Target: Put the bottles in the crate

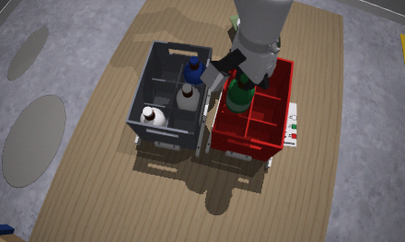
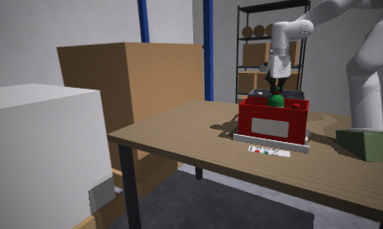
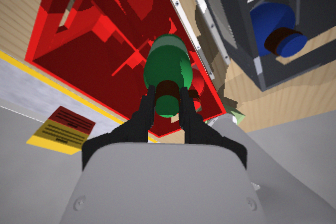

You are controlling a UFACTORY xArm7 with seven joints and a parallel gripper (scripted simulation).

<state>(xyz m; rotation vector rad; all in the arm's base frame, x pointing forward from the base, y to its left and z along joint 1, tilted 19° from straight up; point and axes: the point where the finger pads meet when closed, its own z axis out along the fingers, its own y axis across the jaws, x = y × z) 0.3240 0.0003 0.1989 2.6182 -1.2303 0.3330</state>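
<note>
Right now the green bottle is 7 cm below my hand. From my hand the other things lie so: red-label bottle 14 cm below, 9 cm behind, 1 cm to the left; then red crate 15 cm below, 4 cm to the left, 1 cm ahead; then blue-label bottle 14 cm to the right, 14 cm below, 10 cm behind.
</note>
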